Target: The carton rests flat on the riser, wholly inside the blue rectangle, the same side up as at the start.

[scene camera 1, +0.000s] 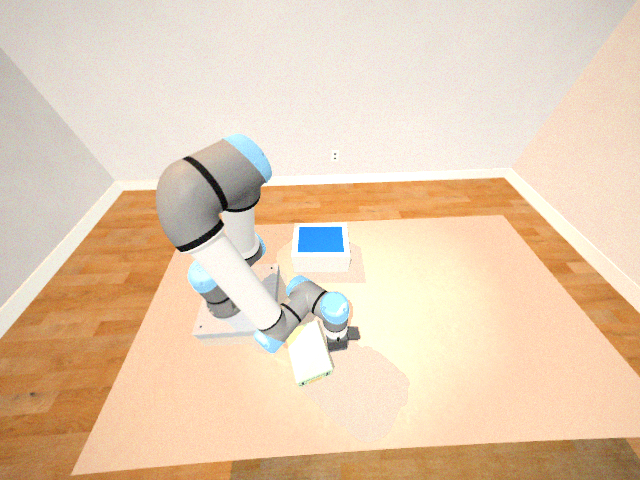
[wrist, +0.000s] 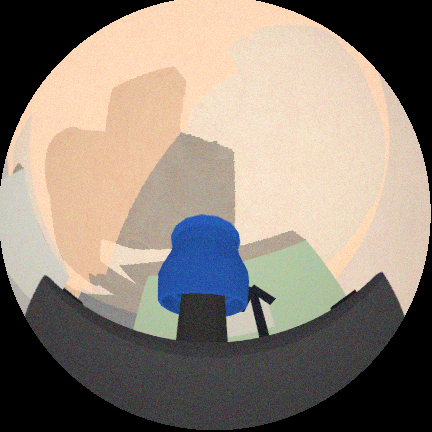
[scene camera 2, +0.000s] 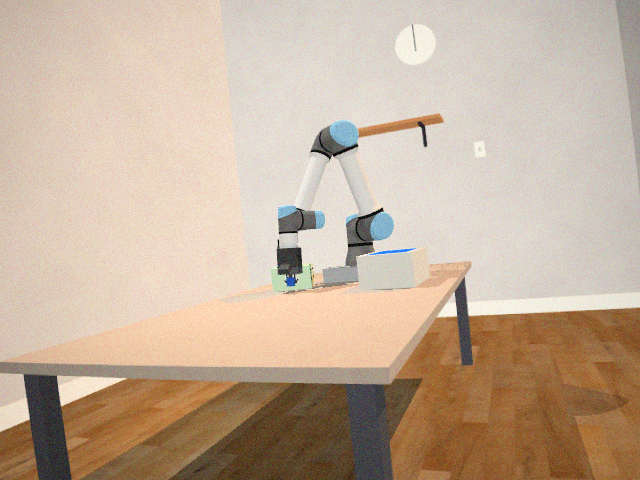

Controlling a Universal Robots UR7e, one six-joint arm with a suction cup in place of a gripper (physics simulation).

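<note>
The carton has a cream top and pale green sides with black arrow marks. It lies flat on the table in front of the arm's base. My blue suction cup points straight down. It hangs just above the table beside the carton's green side face and touches nothing that I can see. In scene camera 1 the cup is hidden under the black tool, which sits right of the carton. The white riser stands behind the carton, and the blue rectangle on it is bare.
The arm's grey base plate lies left of the riser. The bent elbow and forearm reach low over the table just behind the carton. The peach table extends far to the right and front.
</note>
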